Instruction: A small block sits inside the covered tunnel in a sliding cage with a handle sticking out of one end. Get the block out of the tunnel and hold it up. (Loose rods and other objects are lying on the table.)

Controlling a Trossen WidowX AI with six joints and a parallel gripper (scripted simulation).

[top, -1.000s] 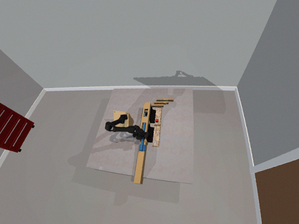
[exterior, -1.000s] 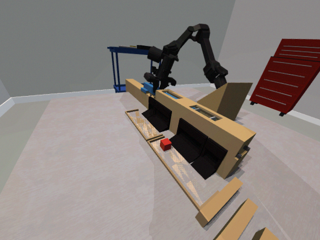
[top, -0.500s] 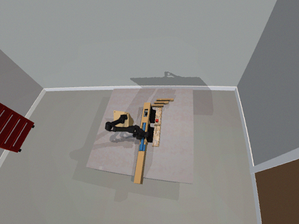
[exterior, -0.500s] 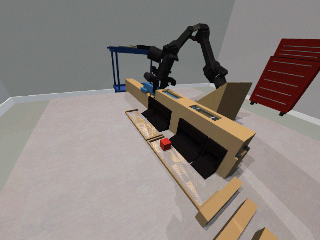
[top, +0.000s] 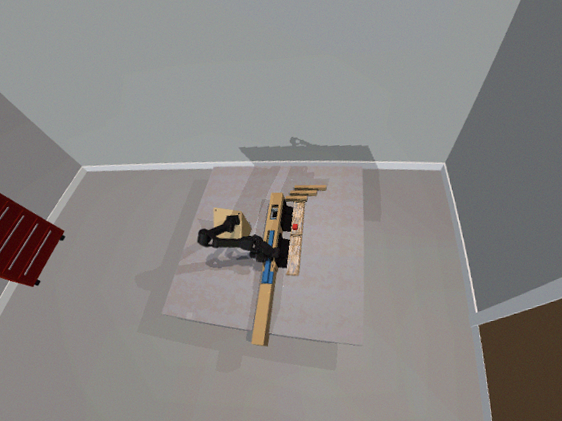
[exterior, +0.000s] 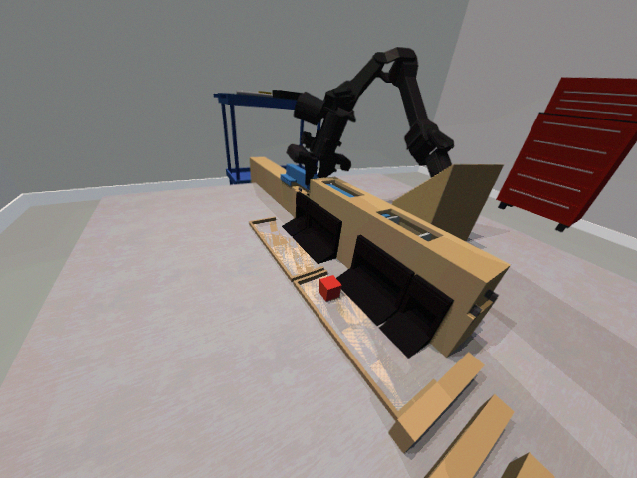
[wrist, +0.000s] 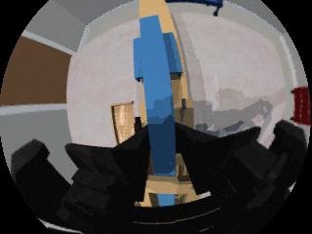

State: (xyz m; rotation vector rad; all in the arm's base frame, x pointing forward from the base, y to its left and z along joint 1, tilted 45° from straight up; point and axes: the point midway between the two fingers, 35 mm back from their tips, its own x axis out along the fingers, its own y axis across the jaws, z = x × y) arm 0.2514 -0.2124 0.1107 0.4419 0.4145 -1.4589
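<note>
My gripper tip is 50 mm above the tan covered tunnel, 30 mm to the right of it and 20 mm short of it.
</note>
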